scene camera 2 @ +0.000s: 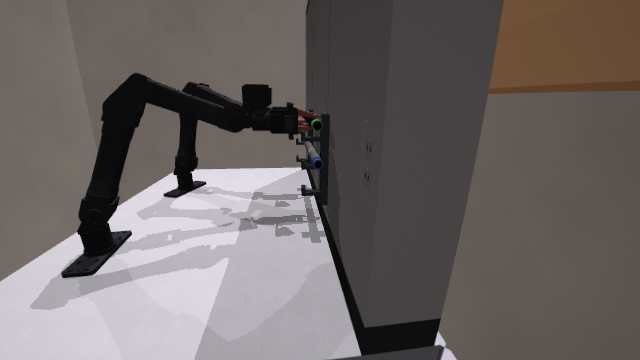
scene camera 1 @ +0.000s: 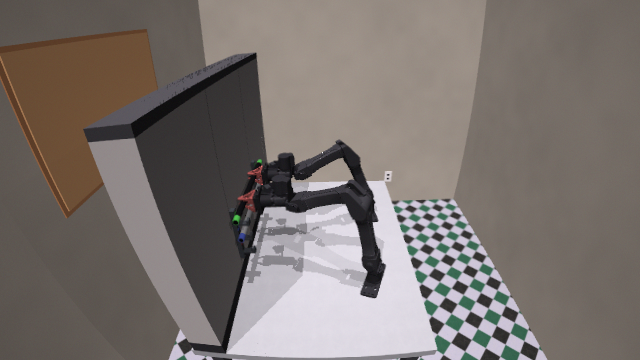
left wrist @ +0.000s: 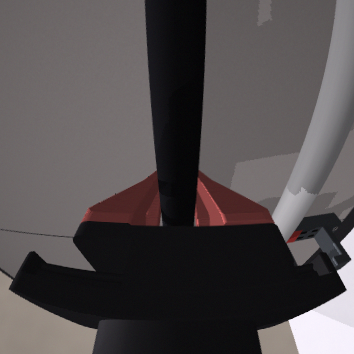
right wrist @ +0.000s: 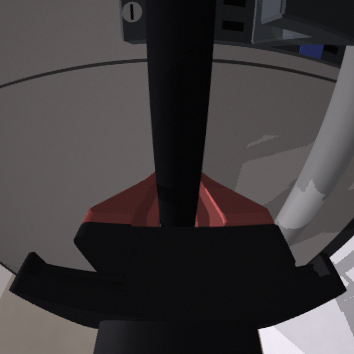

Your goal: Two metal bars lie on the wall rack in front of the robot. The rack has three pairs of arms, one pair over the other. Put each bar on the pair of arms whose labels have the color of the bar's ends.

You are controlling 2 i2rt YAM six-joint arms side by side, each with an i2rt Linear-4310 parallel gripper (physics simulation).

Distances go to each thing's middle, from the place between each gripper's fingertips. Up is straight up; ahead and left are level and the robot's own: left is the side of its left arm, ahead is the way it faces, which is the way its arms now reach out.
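Measured from my left hand, the green-ended bar [right wrist: 179,48] is 11 cm to the right of it and 2 cm behind it.
From my right hand, I find that same green-ended bar 100 mm to the left and 40 mm behind.
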